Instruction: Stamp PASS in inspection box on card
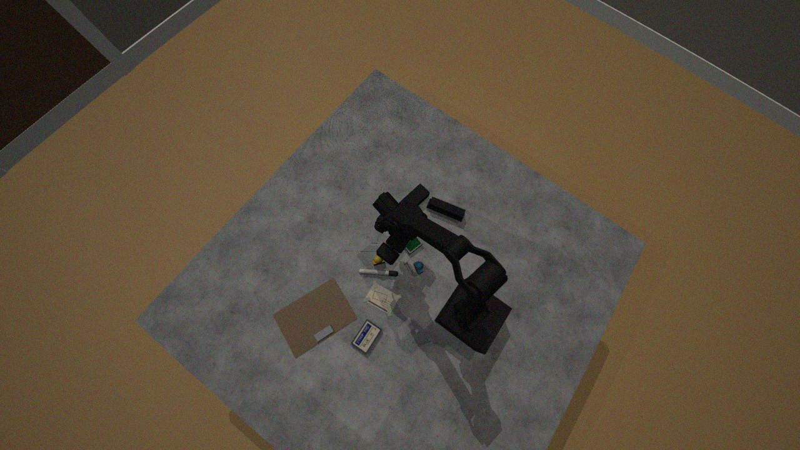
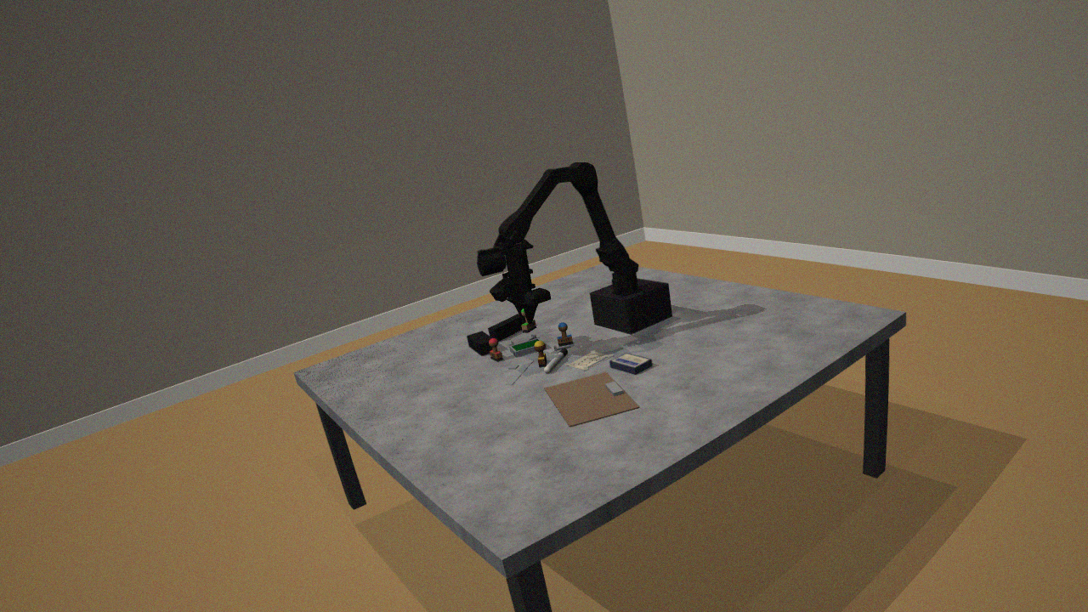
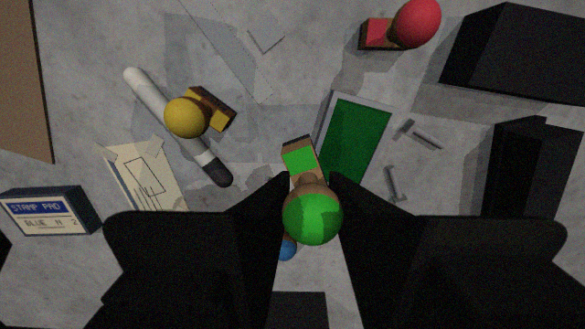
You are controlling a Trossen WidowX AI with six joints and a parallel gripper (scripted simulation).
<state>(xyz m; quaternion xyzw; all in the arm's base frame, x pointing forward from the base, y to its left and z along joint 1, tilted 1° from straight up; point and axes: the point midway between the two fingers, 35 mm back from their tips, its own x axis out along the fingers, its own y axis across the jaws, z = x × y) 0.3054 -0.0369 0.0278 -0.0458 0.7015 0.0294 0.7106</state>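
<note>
My gripper tip is 8 cm past the cream card, 17 cm to the right of it and 10 cm above it. The rest, counted from my gripper tip: green ink pad (4 cm to the right, 9 cm below); green-knobbed stamp (right at my gripper tip); yellow-knobbed stamp (2 cm ahead, 9 cm to the left, 7 cm below).
</note>
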